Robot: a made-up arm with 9 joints. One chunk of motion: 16 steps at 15 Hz.
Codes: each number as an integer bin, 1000 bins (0 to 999) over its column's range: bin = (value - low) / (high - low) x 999, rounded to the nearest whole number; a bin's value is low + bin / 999 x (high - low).
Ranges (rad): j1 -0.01..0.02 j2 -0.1..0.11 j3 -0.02..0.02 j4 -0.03..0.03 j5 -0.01..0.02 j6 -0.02..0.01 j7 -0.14..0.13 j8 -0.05..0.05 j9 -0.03..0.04
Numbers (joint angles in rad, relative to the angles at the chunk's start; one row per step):
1: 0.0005 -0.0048 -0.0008 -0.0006 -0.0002 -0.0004 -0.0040 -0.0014 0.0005
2: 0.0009 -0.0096 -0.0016 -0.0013 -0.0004 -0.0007 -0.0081 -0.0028 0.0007
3: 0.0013 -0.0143 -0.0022 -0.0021 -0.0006 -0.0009 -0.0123 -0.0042 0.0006
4: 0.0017 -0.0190 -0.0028 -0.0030 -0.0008 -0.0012 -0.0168 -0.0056 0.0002
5: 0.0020 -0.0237 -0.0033 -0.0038 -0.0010 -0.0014 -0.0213 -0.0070 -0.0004
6: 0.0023 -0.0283 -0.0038 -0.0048 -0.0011 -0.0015 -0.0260 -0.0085 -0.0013
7: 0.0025 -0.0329 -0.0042 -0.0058 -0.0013 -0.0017 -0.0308 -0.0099 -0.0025
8: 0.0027 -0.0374 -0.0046 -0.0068 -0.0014 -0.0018 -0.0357 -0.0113 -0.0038
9: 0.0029 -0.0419 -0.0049 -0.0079 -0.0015 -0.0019 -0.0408 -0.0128 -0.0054
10: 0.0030 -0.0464 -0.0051 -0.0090 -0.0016 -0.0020 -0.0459 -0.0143 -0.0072
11: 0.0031 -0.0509 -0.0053 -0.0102 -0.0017 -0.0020 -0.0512 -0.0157 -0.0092
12: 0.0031 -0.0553 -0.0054 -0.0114 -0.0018 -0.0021 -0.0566 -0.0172 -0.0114
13: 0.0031 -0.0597 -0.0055 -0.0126 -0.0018 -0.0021 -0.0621 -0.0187 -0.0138
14: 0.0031 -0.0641 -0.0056 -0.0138 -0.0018 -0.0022 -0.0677 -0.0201 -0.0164
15: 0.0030 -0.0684 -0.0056 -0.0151 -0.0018 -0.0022 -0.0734 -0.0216 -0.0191
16: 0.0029 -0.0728 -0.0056 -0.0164 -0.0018 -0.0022 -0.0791 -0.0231 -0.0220
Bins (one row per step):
1: 350 453 480 490 326 653 503 486 435
2: 363 430 460 478 320 643 488 472 438
3: 376 408 445 465 313 636 472 458 437
4: 390 385 430 450 306 626 456 444 431
5: 400 363 417 436 300 619 439 430 422
6: 410 341 405 420 296 616 422 415 410
7: 416 319 395 403 290 609 404 401 392
8: 423 298 385 386 286 606 386 387 374
9: 430 276 377 368 283 603 367 372 351
10: 433 255 372 350 280 599 348 357 325
11: 436 234 367 330 276 599 329 343 297
12: 436 213 365 310 273 596 309 328 265
13: 436 192 362 290 273 596 288 313 231
14: 436 171 360 270 273 593 268 299 194
15: 433 150 360 248 273 593 246 284 156
16: 430 129 360 226 273 593 225 269 114

